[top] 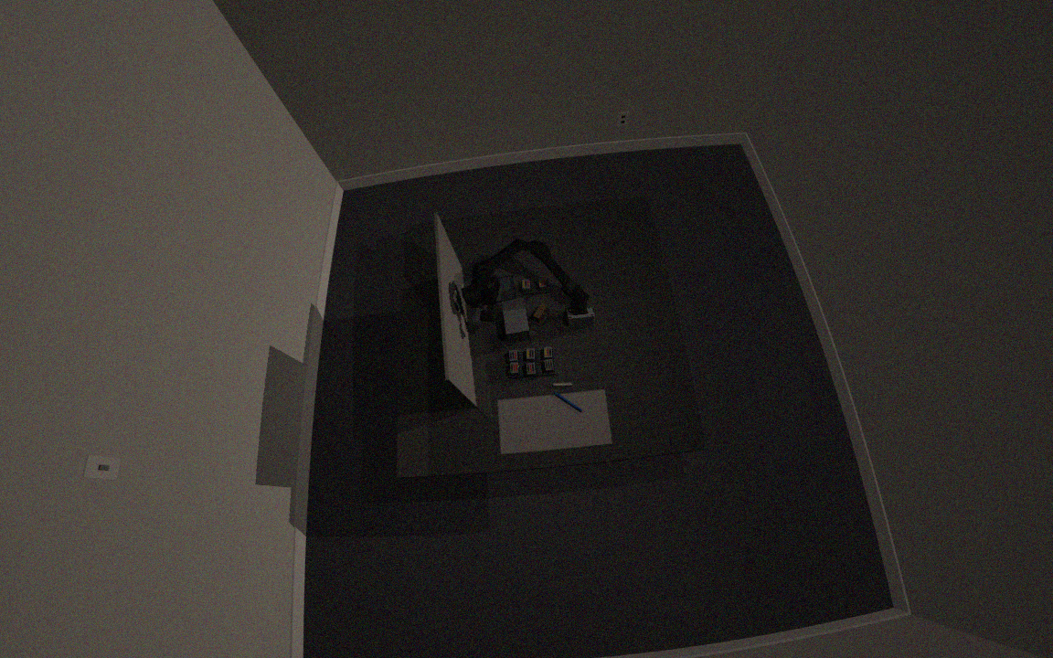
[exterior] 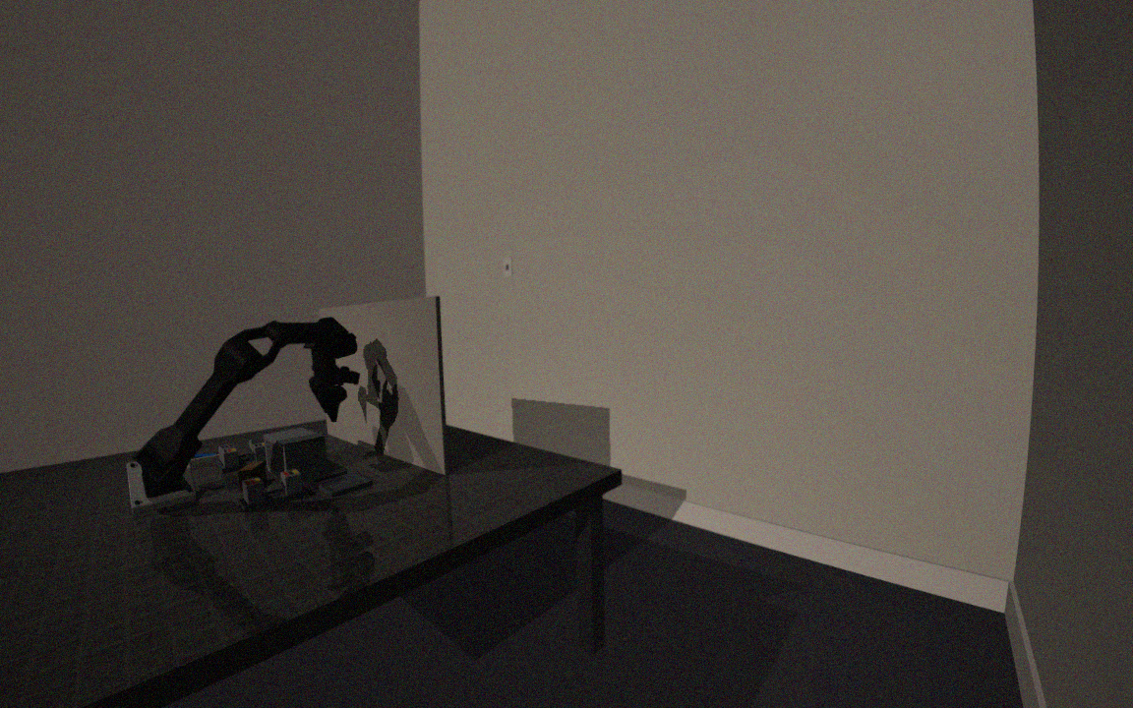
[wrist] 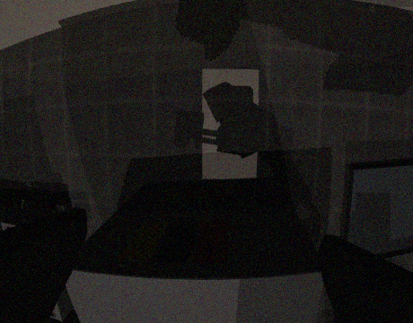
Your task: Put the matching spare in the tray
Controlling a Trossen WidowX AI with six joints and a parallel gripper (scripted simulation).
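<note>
The white spare block is 16 cm behind my gripper tip, 16 cm to the right of it and 9 cm below it. From my gripper tip the other things lie so: shallow rectangular tray (5 cm behind, 18 cm to the right, 13 cm below); then white upright panel (14 cm ahead, 3 cm to the left, 9 cm above); then grey mounted unit (9 cm behind, 3 cm to the left, 8 cm below).
</note>
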